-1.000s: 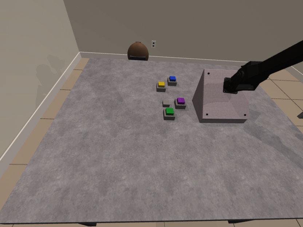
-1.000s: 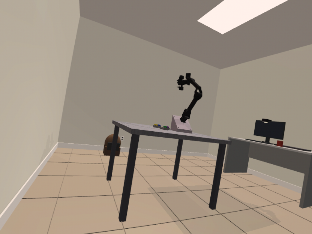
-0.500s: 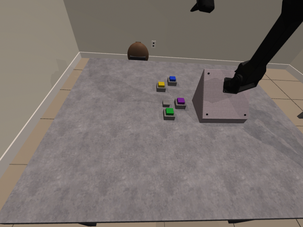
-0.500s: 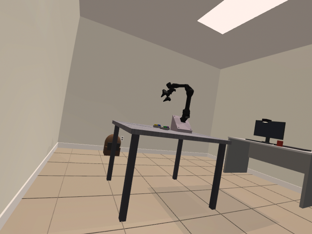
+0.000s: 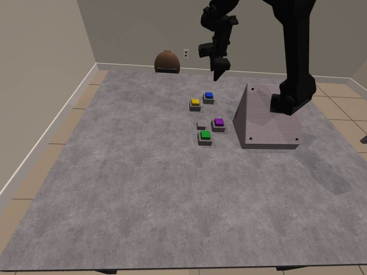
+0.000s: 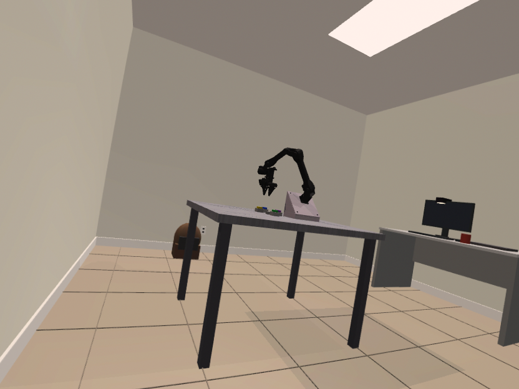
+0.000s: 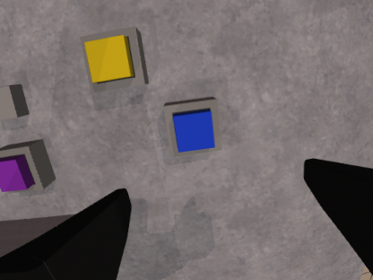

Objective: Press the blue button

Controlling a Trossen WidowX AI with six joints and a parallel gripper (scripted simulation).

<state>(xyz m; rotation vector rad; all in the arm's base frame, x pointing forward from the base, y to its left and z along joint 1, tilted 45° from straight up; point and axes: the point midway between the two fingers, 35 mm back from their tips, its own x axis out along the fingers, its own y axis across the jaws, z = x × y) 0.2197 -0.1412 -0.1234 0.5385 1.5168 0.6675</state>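
Now: the blue button 100 mm below my gripper tip. Round my gripper tip: yellow button (100 mm below, 70 mm to the left, 70 mm ahead); then small grey block (190 mm to the left, 120 mm below, 50 mm ahead); then purple button (190 mm to the left, 100 mm below, 20 mm behind).
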